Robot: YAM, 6 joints.
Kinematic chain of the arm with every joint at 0, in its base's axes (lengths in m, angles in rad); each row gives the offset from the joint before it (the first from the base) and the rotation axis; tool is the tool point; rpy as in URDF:
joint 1: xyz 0 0 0.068 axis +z
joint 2: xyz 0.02 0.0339 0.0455 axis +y
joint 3: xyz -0.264 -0.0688 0 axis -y
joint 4: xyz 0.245 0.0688 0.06 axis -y
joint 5: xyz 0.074 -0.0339 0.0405 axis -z
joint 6: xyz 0.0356 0 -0.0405 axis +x
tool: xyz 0 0 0 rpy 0 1.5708 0
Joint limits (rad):
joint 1: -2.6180..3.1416
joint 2: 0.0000..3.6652
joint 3: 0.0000..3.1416
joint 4: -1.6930..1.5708
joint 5: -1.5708..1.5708
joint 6: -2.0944..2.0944
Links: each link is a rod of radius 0.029 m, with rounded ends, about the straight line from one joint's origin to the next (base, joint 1, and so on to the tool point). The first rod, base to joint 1, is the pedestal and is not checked.
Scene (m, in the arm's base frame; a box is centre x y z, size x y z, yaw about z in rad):
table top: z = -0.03
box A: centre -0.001 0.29 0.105 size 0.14 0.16 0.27 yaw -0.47
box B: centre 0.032 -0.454 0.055 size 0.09 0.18 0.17 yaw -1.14
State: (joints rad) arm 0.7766 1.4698 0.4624 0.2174 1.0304 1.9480
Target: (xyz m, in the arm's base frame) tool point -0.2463 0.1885 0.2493
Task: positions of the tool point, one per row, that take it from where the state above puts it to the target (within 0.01 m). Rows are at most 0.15 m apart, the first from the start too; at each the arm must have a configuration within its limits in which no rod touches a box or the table.
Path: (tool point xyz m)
1: 0.1965 0.1950 0.2140
2: 0.1738 0.2209 0.3066
3: 0.1296 0.2142 0.4015
4: 0.0738 0.1700 0.4861
5: 0.0358 0.2292 0.4466
6: -0.0291 0.2668 0.4008
7: -0.1081 0.2731 0.3511
8: -0.1854 0.2455 0.2998
9: -0.2463 0.1885 0.2493

